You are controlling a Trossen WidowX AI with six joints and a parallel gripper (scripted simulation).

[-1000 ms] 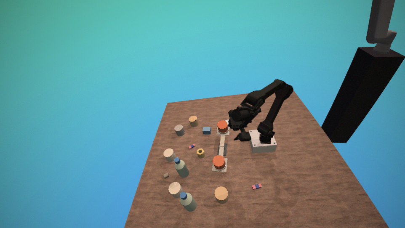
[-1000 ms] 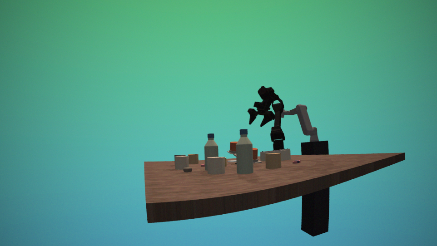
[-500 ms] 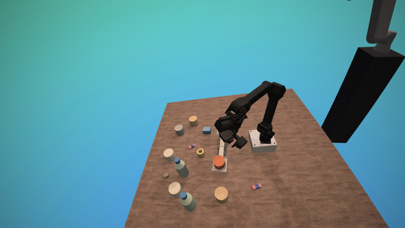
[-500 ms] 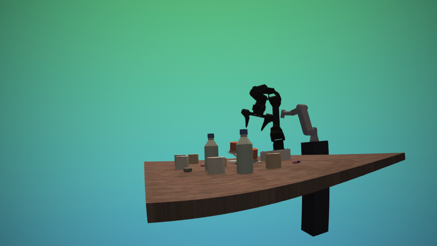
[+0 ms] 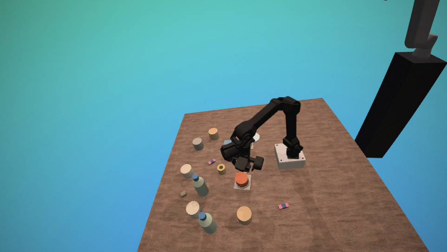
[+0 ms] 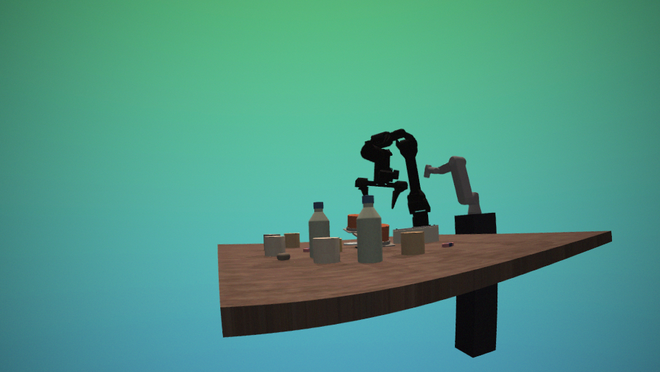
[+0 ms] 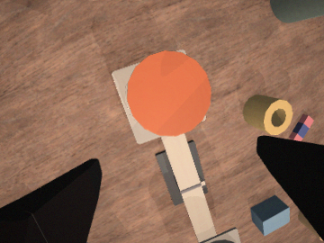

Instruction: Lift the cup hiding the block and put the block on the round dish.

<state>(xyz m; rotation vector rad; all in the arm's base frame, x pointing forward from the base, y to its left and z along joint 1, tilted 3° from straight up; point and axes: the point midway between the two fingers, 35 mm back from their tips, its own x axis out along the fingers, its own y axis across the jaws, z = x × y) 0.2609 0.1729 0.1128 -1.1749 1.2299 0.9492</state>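
The orange cup lies 1 cm ahead of my gripper tip, 3 cm to the left of it and 9 cm below it. Also, from my gripper tip: blue box 15 cm ahead, 27 cm to the right, 13 cm below; grey block 1 cm ahead, 1 cm to the left, 11 cm below; yellow ring 16 cm ahead, 6 cm to the right, 13 cm below.
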